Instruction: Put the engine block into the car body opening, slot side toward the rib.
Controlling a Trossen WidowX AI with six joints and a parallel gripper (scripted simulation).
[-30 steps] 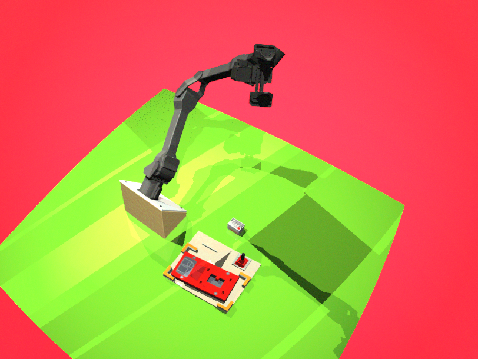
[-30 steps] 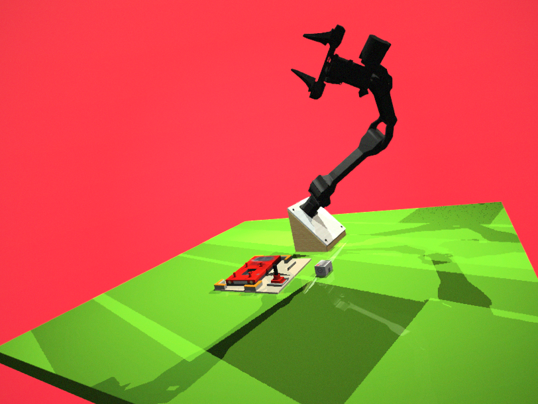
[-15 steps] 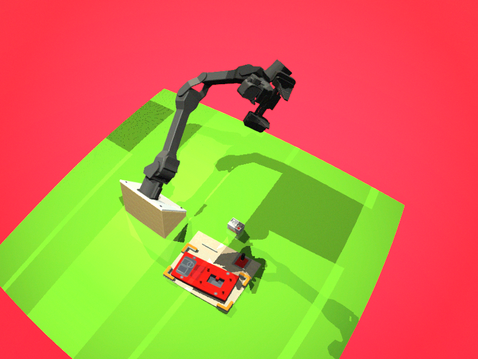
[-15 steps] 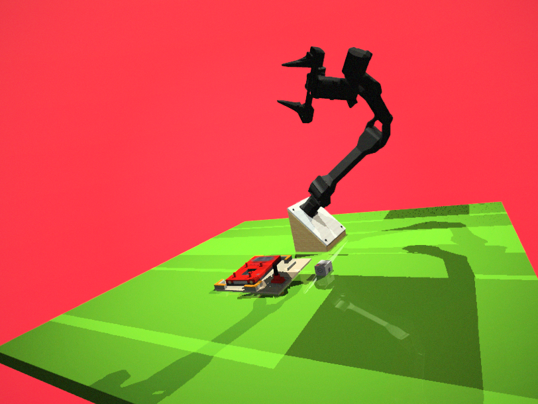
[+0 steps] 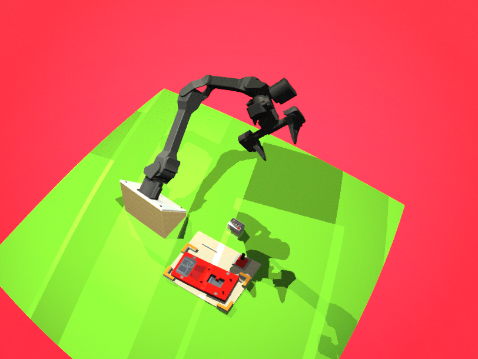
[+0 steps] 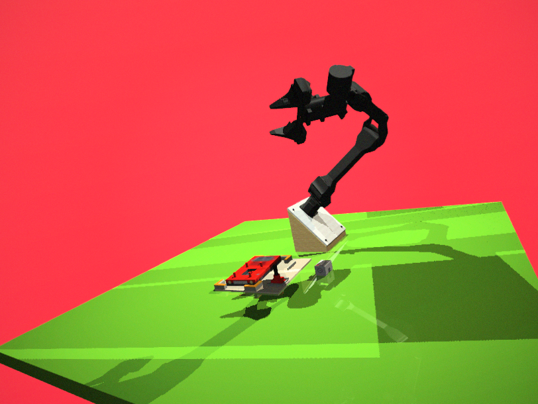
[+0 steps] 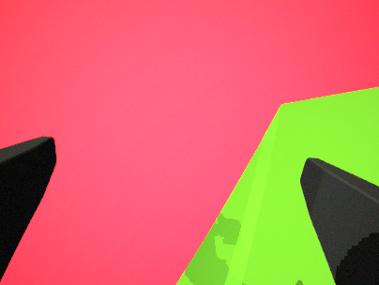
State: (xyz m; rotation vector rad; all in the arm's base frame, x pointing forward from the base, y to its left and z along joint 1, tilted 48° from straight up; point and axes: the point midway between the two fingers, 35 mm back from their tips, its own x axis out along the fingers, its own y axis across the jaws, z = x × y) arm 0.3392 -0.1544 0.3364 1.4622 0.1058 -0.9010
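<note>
Right now my gripper tip is 45 cm above the engine block, 10 cm past it and 3 cm to the right of it.
</note>
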